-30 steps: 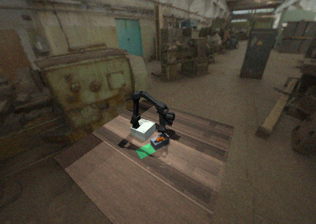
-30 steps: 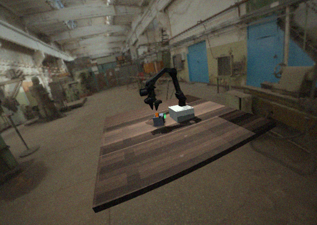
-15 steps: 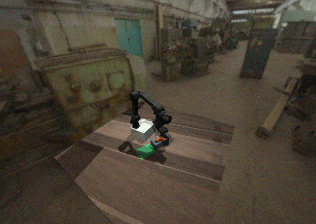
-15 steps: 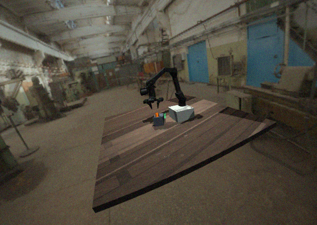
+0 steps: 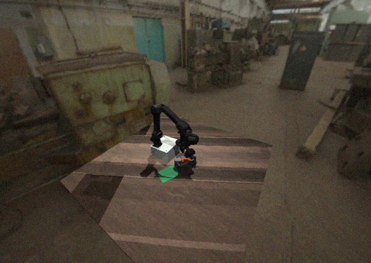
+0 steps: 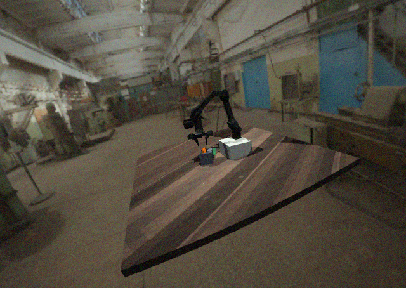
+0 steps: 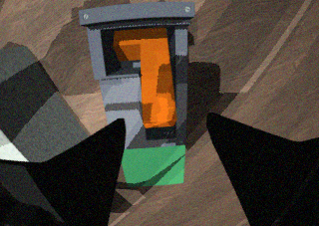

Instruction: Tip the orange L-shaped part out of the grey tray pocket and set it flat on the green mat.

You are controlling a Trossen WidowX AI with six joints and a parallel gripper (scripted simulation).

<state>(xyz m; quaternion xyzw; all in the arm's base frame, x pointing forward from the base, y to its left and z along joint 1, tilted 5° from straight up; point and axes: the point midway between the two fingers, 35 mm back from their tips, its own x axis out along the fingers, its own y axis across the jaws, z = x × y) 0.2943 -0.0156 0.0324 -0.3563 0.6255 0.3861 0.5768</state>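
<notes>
The orange L-shaped part lies 4 cm to the left of my gripper tip and 8 cm below it. Round my gripper tip: green mat 8 cm behind, 13 cm to the right, 14 cm below.
</notes>
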